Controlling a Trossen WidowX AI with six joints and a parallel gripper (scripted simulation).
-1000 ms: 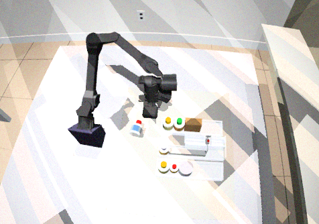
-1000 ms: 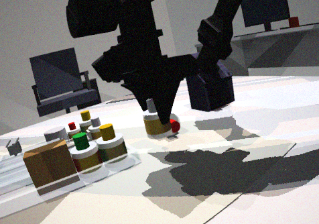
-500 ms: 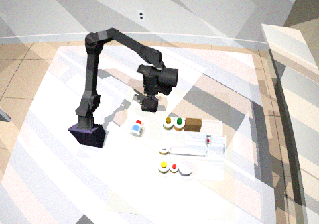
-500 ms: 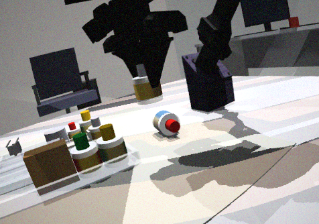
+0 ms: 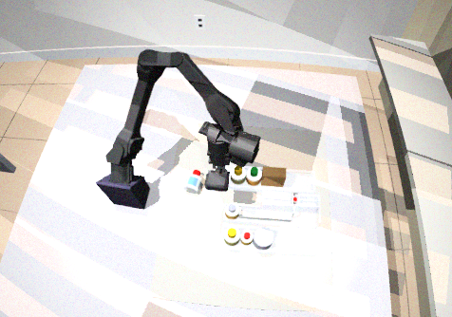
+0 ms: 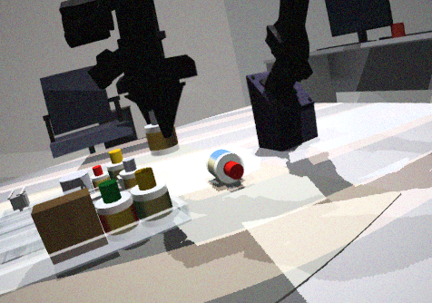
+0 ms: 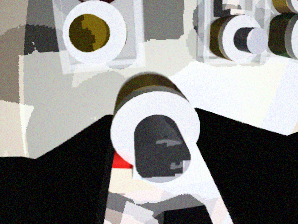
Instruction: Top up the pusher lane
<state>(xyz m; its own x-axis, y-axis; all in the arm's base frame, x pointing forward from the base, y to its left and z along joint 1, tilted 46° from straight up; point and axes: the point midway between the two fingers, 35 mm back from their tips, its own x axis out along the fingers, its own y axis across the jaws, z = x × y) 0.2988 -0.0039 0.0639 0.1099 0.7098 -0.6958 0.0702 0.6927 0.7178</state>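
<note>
Now: the grey disc 130 mm ahead of my gripper tip, 180 mm to the right of it and 80 mm below it.
</note>
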